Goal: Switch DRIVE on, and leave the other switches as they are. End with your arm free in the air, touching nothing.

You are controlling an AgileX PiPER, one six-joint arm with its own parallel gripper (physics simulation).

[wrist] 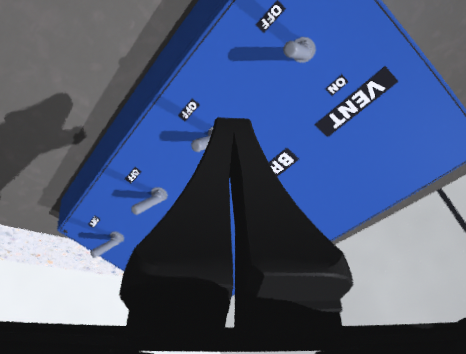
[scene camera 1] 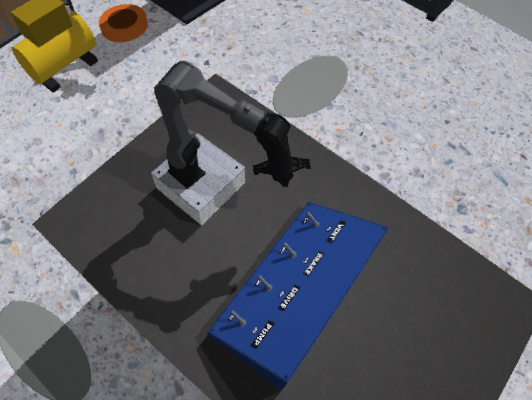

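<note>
A blue panel (scene camera 1: 330,295) (wrist: 390,160) carries a row of grey switch levers. The DRIVE lever (scene camera 1: 265,283) (wrist: 149,201), beside the DRIVE label (scene camera 1: 289,298), leans to its OFF side. The PUMP lever (scene camera 1: 238,318) (wrist: 107,244), BRAKE lever (scene camera 1: 289,251) (wrist: 201,143) and VENT lever (scene camera 1: 312,220) (wrist: 300,50) lean the same way. My gripper (scene camera 1: 285,184) (wrist: 231,136) is shut and empty, in the air off the panel's VENT end, touching nothing. In the wrist view its fingers hide the DRIVE label and part of the BRAKE lever and label.
My arm stands on a pale block (scene camera 1: 220,165) on a dark mat (scene camera 1: 440,300). Grey discs (scene camera 1: 310,86) (scene camera 1: 50,350) lie at the mat's sides. A yellow cylinder (scene camera 1: 55,52) and an orange ring (scene camera 1: 122,35) are at the top left of the scene view.
</note>
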